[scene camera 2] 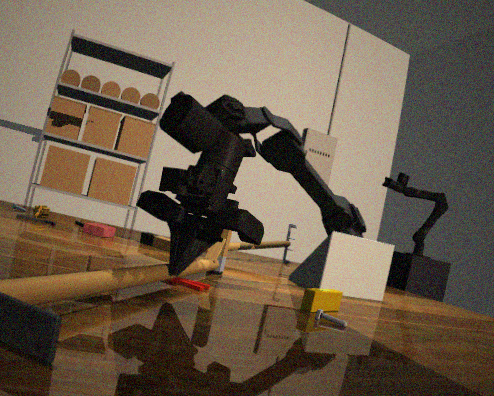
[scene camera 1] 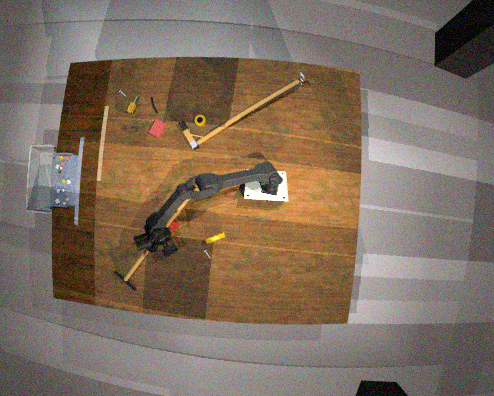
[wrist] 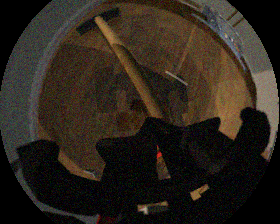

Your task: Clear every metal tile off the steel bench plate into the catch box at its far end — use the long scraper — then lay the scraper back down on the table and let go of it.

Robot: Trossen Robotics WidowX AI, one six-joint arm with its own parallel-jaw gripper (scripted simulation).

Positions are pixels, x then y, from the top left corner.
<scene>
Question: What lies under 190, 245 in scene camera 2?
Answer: The gripper.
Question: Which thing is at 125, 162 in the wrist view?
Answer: The gripper.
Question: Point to a long scraper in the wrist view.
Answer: At 148, 95
</scene>
